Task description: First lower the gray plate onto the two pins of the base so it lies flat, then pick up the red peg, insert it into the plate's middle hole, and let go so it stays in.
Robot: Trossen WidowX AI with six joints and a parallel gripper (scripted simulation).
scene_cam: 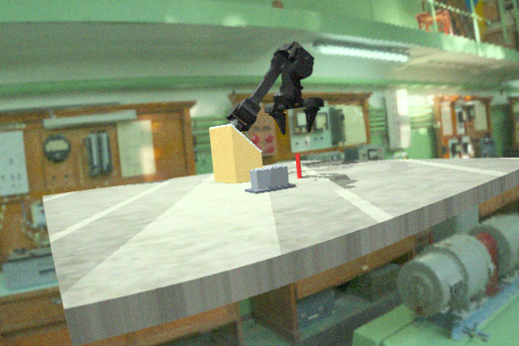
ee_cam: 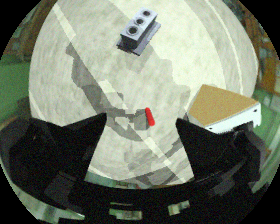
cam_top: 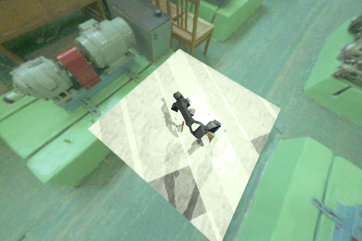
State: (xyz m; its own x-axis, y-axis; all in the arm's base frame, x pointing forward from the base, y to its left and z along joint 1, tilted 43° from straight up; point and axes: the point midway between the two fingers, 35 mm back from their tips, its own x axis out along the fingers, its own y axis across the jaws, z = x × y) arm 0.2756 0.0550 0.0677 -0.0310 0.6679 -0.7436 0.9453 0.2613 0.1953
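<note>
Right now the red peg is 10 cm below my gripper tip, 4 cm behind it and 3 cm to the left of it. The rest, counted from my gripper tip: dark base: 16 cm to the right, 14 cm below, 7 cm ahead; gray plate: 16 cm to the right, 10 cm below, 7 cm ahead.
</note>
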